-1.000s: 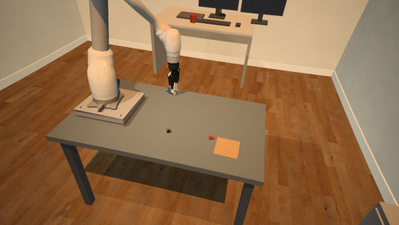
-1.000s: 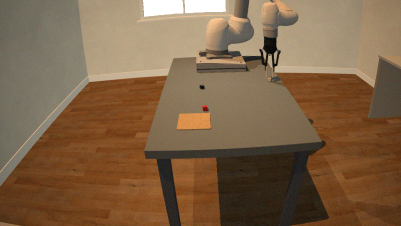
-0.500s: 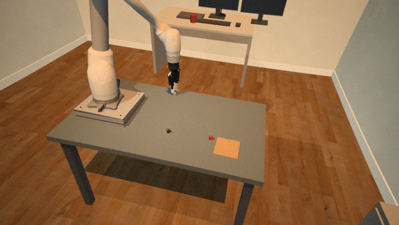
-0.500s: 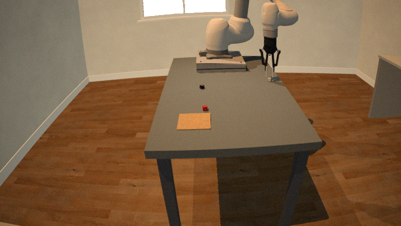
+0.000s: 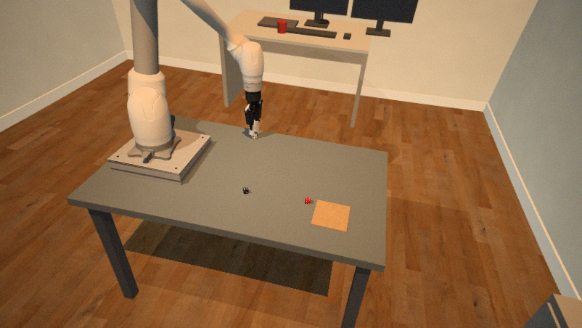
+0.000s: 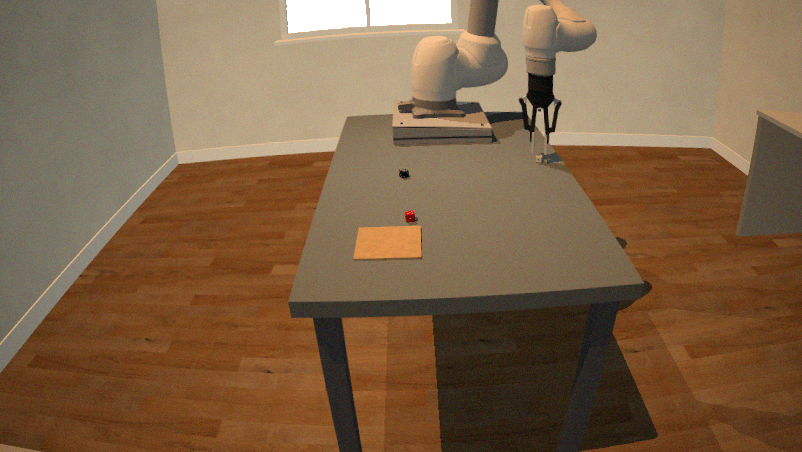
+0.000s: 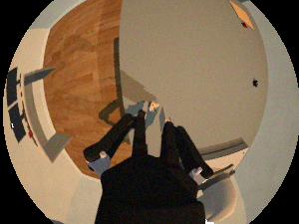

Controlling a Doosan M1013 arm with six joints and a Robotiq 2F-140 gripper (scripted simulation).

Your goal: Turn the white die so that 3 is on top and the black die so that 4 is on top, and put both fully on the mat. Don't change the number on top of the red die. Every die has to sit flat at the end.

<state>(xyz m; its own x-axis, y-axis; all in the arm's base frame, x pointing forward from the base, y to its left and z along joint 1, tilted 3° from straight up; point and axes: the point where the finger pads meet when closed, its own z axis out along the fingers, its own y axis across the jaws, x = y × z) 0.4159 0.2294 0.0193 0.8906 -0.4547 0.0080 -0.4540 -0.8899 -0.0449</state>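
Now: the white die 50 mm below my hand. Round my hand: orange mat (520 mm to the right, 390 mm ahead, 60 mm below); then black die (420 mm to the right, 50 mm below, 20 mm ahead); then red die (450 mm to the right, 290 mm ahead, 50 mm below).
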